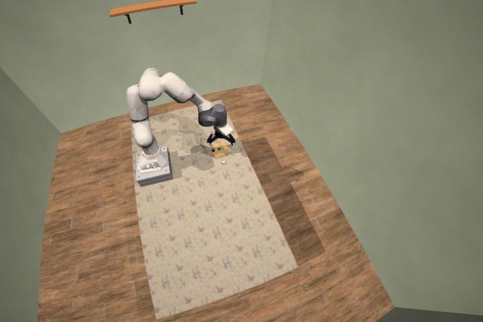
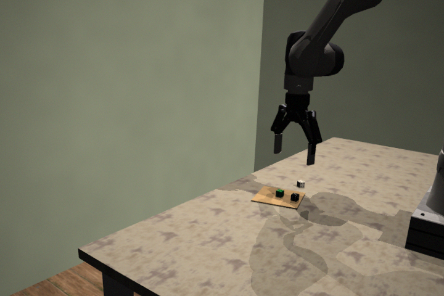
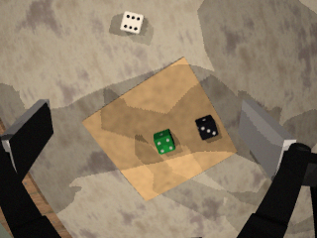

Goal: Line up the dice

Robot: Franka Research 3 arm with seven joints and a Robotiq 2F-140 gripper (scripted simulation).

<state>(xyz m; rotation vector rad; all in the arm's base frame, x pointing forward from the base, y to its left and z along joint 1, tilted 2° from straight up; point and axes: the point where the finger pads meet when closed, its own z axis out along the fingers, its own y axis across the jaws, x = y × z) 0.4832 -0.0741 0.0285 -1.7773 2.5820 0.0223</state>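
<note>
Now: the white die 11 cm below my hand, 7 cm to the right of it and 1 cm behind it. From my hand the other things lie so: tan mat: 12 cm below, 7 cm to the left; green die: 11 cm below, 7 cm to the left; black die: 11 cm below, 7 cm to the left, 5 cm behind.
</note>
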